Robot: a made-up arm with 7 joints.
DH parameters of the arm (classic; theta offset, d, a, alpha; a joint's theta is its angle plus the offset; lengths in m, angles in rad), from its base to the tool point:
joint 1: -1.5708 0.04 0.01 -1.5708
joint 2: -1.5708 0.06 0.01 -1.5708
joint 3: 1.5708 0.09 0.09 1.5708
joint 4: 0 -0.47 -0.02 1.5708
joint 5: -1.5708 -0.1 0 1.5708
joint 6: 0 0.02 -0.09 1.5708
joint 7: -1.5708 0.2 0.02 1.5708
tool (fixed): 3.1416 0.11 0 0
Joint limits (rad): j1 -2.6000..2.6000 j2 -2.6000..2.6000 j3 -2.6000..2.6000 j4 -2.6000..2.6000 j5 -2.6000..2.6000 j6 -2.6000..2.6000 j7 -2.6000..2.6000
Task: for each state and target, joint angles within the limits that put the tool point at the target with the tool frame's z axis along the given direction. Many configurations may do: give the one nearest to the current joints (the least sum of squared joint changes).
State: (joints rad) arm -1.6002 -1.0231 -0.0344 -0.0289 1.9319 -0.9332 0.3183
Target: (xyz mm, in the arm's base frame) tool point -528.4 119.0 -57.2 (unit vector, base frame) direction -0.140 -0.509 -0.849
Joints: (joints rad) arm -1.8959 -1.0811 -0.4096 -0.0851 1.5522 -0.9664 -0.1433
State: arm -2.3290 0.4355 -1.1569 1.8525 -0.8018 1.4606 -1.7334
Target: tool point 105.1 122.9 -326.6 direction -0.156 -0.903 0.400
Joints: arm -1.9678 -0.0803 -1.0178 1.5634 -1.3466 1.1704 -1.4462
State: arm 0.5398 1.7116 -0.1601 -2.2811 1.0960 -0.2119 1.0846
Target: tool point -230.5 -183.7 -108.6 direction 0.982 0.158 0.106
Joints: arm 0.8438 1.2227 -0.3701 -2.1446 0.7173 -0.7229 0.7696
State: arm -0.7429 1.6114 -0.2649 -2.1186 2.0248 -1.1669 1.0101
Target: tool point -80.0 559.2 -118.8 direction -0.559 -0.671 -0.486
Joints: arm -0.4799 1.6941 -0.0890 -2.1264 2.0675 -0.9988 1.6027
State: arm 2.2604 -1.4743 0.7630 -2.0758 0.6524 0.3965 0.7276
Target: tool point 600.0 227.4 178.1 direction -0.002 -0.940 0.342
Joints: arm 1.6613 -1.3678 0.9648 -1.0497 0.8035 0.6677 0.6017
